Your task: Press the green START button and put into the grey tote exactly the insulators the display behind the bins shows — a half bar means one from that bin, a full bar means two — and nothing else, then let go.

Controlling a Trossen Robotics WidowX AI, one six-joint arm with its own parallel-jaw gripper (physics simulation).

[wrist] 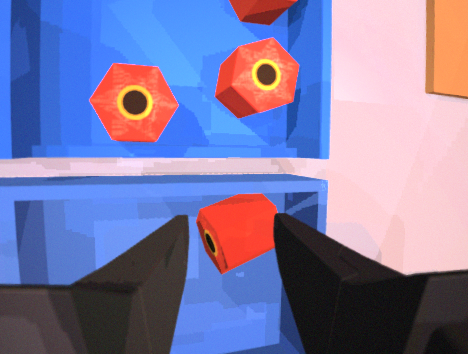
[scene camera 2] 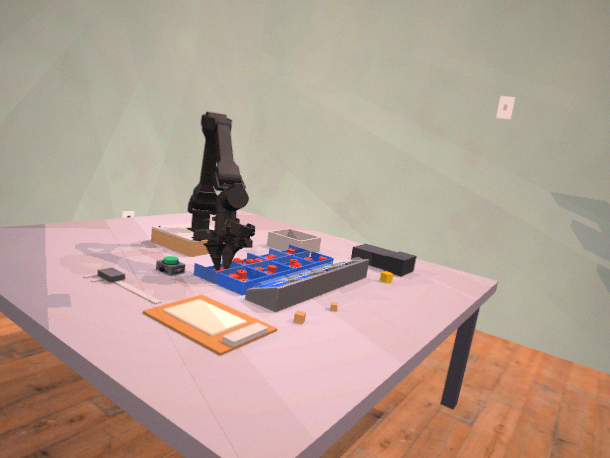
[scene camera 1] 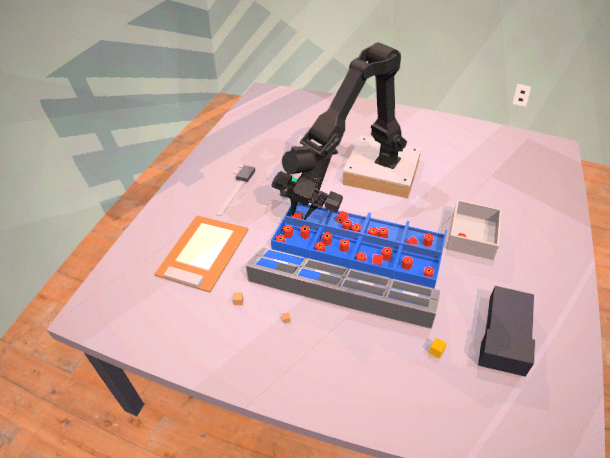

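Observation:
My gripper (scene camera 1: 300, 217) (scene camera 2: 221, 268) (wrist: 231, 225) is open over the arm-side bin at the button end. A red insulator (wrist: 240, 232) lies on its side there, between and below the fingertips in the wrist view, its right end near the right fingertip. The blue bins (scene camera 1: 300, 247) (scene camera 2: 207, 272) hold several other red insulators. The grey tote (scene camera 1: 472, 248) (scene camera 2: 280, 240) has one red insulator (scene camera 1: 462, 235) showing inside. The display (scene camera 1: 340, 296) (scene camera 2: 320, 287) shows a full blue bar and a half bar in its left column, and a half bar in the second column's front row. The green button (scene camera 2: 171, 260) (scene camera 1: 295, 180) is partly hidden in scene camera 1.
An orange clipboard (scene camera 1: 170, 272) (scene camera 2: 180, 325) and a dark adapter with a strip (scene camera 1: 245, 173) (scene camera 2: 111, 274) lie at the left. Small orange blocks (scene camera 1: 238, 298) (scene camera 1: 286, 317), a yellow cube (scene camera 1: 437, 347) and a black box (scene camera 1: 510, 330) stand on the display side.

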